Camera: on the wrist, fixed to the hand. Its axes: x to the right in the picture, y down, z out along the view.
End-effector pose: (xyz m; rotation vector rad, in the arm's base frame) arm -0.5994 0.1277 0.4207 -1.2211 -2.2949 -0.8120
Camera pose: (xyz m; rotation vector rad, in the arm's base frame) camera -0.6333 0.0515 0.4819 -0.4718 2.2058 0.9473
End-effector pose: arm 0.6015 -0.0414 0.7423 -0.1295 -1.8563 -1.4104
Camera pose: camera 0.6211 -0.1406 0.7206 -0.7251 1.3654 1.9609
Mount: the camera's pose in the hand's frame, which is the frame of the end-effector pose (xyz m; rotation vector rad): 0.0087 -0.0442 -0.0931 -0.3732 -0.5536 -1.5786
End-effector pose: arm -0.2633 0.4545 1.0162 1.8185 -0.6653 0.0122
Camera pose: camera -0.2073 0.5414 1.0137 1.5239 0.5334 -1.5615
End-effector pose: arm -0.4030 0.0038 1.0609 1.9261 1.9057 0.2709
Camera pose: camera -0.4817 0.0257 1.1243 -0.0828 2.1014 -0.3340
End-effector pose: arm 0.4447 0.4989 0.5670 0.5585 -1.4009 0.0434
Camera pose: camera 0.5472 0.4946 0.5541 1.2619 -1.0764 -1.6899
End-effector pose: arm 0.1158 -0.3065 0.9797 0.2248 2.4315 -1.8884
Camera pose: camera 0.1049 -0.2264 1.0443 1.8255 -1.8418 0.8582
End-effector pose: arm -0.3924 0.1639 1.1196 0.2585 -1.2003 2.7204
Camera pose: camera -0.4003 0.2631 1.0913 1.2623 -0.8601 1.0507
